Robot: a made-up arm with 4 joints. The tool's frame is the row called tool.
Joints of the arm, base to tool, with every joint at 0 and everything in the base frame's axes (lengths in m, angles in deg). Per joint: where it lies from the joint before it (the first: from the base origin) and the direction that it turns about. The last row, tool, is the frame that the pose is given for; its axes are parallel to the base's.
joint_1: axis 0 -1 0 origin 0 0 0.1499
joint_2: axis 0 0 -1 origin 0.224 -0.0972 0.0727
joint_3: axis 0 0 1 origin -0.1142 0.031 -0.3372
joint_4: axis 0 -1 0 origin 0.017 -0.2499 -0.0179
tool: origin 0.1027 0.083 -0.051
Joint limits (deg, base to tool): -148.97..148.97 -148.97..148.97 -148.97..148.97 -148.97..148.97
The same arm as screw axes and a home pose.
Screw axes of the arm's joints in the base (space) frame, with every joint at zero. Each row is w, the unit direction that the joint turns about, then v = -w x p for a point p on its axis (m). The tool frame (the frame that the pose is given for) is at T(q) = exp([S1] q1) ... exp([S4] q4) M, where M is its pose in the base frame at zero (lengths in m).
S1: w 0 -1 0 v 0.1499 0.0000 0.0000
S2: w 0 0 -1 v 0.0972 0.2240 0.0000
S3: w 0 0 1 v -0.0662 -0.1098 0.0000
S4: w 0 -1 0 v -0.1325 0.0000 -0.1268
M: xyz 0.2295 -0.2331 -0.1835 (m) quaternion w x y z 1 0 0 0
Joint limits (deg, base to tool): -148.97..148.97 -148.97..148.97 -148.97..148.97 -148.97..148.97

